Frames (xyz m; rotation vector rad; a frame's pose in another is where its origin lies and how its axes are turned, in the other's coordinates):
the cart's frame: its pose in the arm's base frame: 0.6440 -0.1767 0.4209 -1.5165 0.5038 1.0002
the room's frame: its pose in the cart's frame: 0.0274 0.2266 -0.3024 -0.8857 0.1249 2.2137
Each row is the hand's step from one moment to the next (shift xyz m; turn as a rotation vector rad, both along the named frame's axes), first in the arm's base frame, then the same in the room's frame.
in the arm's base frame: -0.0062 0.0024 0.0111 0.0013 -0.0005 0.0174
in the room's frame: 0.0015 0.0086 0.0096 -0.0001 0.0170 0.0040
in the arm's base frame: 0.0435 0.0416 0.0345 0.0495 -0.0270 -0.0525
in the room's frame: -0.0581 0.0378 -0.0025 -0.0050 -0.0329 -0.0695
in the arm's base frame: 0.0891 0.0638 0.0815 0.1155 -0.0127 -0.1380
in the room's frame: -0.1009 0.0911 -0.0129 -0.0541 -0.0993 -0.1406
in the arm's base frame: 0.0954 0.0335 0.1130 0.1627 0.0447 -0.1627
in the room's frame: -0.0785 0.1274 -0.0242 -0.1283 -0.1194 -0.1557
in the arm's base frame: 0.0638 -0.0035 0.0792 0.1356 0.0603 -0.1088
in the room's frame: -0.0307 0.0927 -0.0286 -0.1259 -0.0775 -0.1096
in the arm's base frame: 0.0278 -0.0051 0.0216 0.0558 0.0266 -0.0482
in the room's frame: -0.0106 0.0286 -0.0183 -0.0533 -0.0354 -0.0452
